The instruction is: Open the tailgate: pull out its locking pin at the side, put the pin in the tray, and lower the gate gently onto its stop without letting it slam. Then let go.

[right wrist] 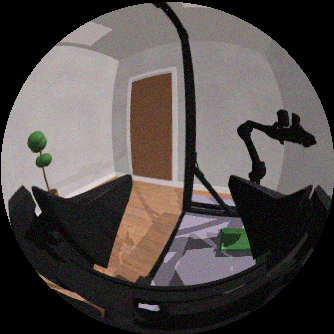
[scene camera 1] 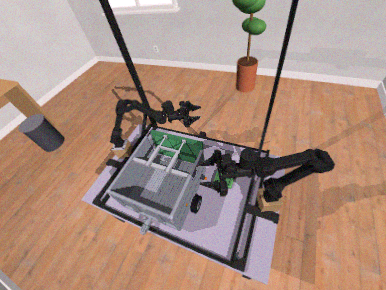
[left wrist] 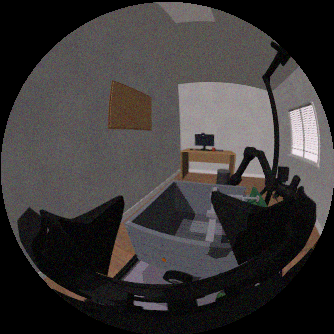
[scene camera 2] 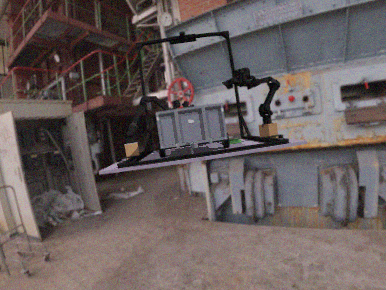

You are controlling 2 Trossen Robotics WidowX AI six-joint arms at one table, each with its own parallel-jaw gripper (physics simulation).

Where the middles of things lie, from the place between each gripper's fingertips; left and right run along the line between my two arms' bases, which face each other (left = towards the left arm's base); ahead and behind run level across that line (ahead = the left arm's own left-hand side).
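Measured from my right hand, the grey truck bed (scene camera 1: pixel 163 189) is 190 mm below it, 440 mm ahead of it and 70 mm to the right of it.
My left hand is 30 cm above the grey truck bed, and it is also 1 cm past the bed and 27 cm to the left of it.
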